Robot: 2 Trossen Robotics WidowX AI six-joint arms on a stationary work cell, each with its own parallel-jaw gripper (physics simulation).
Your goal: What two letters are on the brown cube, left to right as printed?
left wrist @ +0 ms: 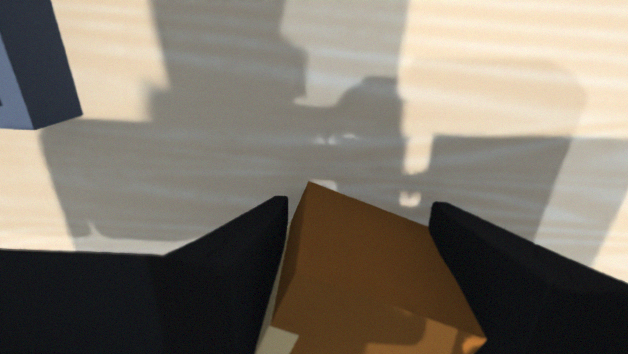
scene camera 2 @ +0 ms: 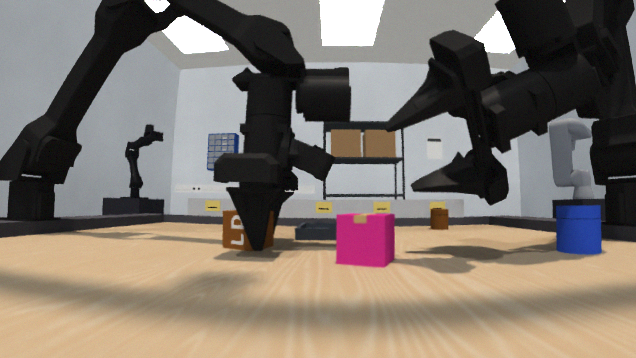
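Seen in the pictures: left gripper, fingertip midpoint: (left wrist: 358, 211) (scene camera 2: 262, 247); right gripper, fingertip midpoint: (scene camera 2: 400, 161); left arm's base at its link origin: (scene camera 2: 30, 220); right arm's base at its link origin: (scene camera 2: 633, 225).
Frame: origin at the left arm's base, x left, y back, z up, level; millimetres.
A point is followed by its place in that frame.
The brown cube (scene camera 2: 228, 241) @[y -348, x -25, z -11 mm] (left wrist: 360, 250) @[y -392, x -11, z 10 mm] rests on the table left of centre in scene camera 2. White letters run sideways up its left face. The lower one resembles an L, the upper one a D, but the finger stands close and partly covers that side, so the reading is uncertain. A pale tape strip shows at its lower left in the left wrist view. My left gripper (scene camera 2: 260, 242) @[y -387, x -13, z -18 mm] (left wrist: 358, 211) @[y -387, x -13, z -18 mm] points down and is shut on the brown cube, with a finger against each side. My right gripper (scene camera 2: 401, 159) @[y -540, x -72, z 80 mm] is open and empty, raised above the table at the right.
A pink cube (scene camera 2: 362, 245) @[y -497, x -108, z -1 mm] with a tan tape patch stands right of the brown cube. A dark blue-grey tray (scene camera 2: 315, 232) @[y -448, x 75, z -7 mm] (left wrist: 57, 85) @[y -428, x 76, z -13 mm] lies behind them. A small brown cylinder (scene camera 2: 439, 220) @[y -700, x 229, z 0 mm] stands farther back, and a blue cylinder (scene camera 2: 578, 234) @[y -729, x -100, z 1 mm] at the right.
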